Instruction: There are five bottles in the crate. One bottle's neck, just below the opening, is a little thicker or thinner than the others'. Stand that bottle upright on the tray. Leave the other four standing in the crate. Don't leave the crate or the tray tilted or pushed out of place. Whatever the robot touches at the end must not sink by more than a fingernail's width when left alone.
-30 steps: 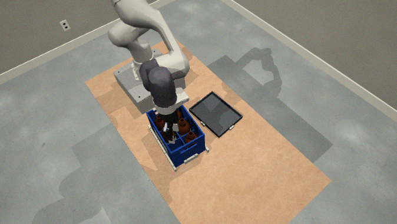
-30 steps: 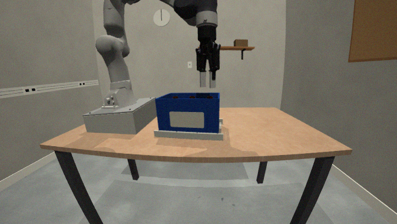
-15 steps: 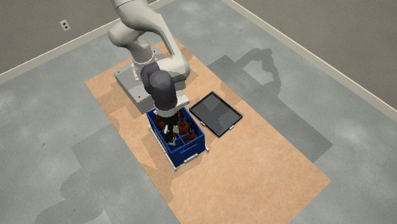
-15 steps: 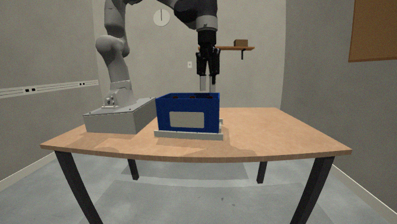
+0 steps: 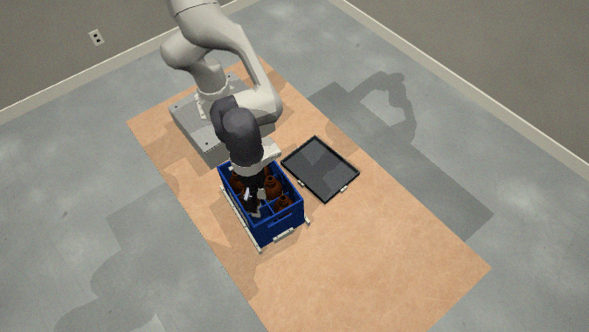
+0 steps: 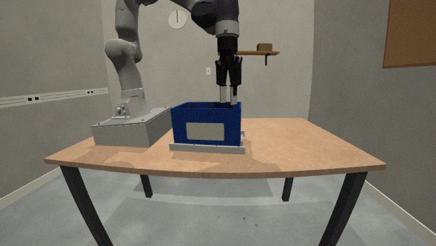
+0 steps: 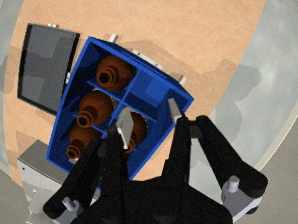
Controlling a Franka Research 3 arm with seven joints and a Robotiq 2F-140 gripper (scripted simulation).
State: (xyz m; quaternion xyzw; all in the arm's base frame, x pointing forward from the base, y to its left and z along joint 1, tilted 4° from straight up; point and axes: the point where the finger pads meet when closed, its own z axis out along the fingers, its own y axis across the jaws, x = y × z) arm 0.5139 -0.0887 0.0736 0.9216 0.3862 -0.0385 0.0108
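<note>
My gripper is now 130 mm above the blue crate, 90 mm past it and 40 mm to the right of it. The rest, counted from my hand: bottle: 170 mm behind, 130 mm below; then dark grey tray: 310 mm to the left, 200 mm below, 110 mm behind.
</note>
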